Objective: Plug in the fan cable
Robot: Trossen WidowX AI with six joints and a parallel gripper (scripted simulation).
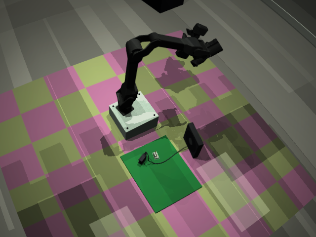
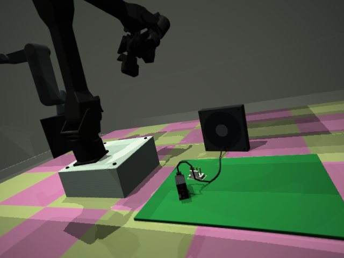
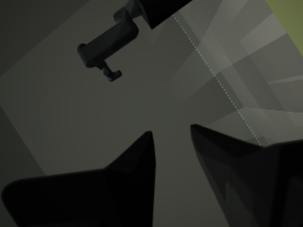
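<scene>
The dark fan plug is 27 cm ahead of my gripper tip, 46 cm to the right of it and 33 cm below it. Round my gripper tip: green board 37 cm ahead, 42 cm to the right, 36 cm below; then black square fan 35 cm ahead, 24 cm to the right, 29 cm below.
</scene>
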